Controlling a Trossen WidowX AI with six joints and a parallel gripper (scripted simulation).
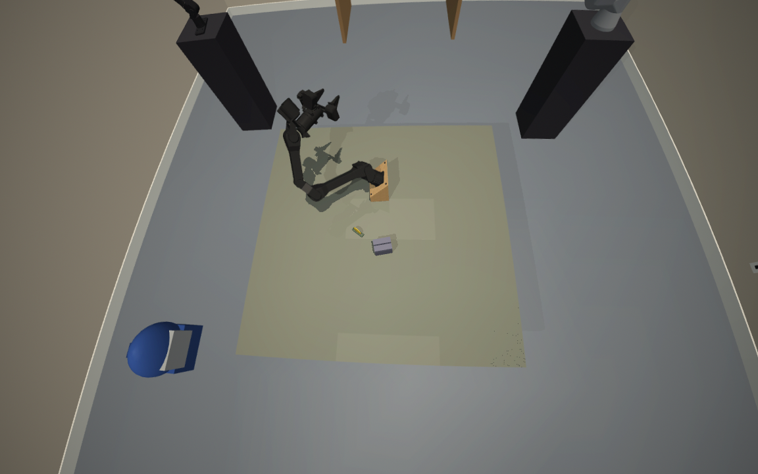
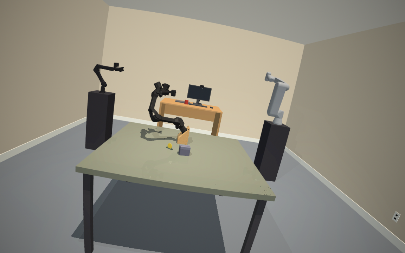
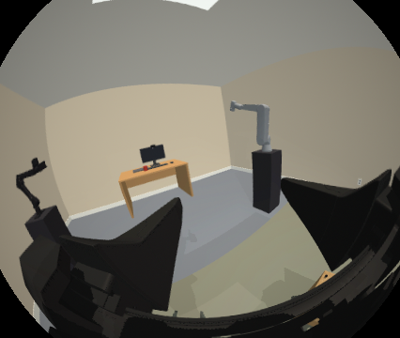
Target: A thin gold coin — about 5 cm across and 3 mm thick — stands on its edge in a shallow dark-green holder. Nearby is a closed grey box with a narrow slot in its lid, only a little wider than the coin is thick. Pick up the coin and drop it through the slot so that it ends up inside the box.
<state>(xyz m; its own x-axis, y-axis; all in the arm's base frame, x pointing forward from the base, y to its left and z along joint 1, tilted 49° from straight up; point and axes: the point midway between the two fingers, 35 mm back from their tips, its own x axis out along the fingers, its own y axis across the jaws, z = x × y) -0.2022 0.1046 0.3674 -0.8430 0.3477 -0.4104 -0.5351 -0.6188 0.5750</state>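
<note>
Now: gripper tip 45 cm short of the thin gold coin, 8 cm to the right of it and 43 cm above it.
</note>
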